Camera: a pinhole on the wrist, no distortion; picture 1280 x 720 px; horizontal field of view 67.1 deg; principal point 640.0 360.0 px. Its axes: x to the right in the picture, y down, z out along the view. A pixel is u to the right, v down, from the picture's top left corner.
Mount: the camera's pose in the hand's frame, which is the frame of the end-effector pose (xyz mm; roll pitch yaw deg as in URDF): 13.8 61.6 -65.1 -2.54 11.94 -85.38
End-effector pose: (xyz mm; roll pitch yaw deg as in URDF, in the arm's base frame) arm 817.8 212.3 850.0 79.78 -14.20 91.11
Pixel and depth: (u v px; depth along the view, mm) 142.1 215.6 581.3
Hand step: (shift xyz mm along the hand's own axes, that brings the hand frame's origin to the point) -61.0 228.6 568.9
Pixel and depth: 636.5 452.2 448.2
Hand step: 83.5 -23.7 371.5
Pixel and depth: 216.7 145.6 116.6
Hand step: -8.9 85.5 60.6
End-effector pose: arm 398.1 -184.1 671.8 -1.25 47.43 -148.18
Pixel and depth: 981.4 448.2 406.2
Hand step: 86.8 -157.4 300.6
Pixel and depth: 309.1 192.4 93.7
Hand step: 0.8 72.5 33.8
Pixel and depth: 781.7 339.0 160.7
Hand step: 22.0 5.7 87.2
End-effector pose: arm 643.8 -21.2 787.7 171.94 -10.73 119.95
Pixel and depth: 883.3 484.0 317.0
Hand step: 79.9 -76.9 226.4
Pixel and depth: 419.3 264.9 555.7
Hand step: -16.9 68.1 506.7
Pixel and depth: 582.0 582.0 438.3
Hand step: 138.7 7.6 364.4
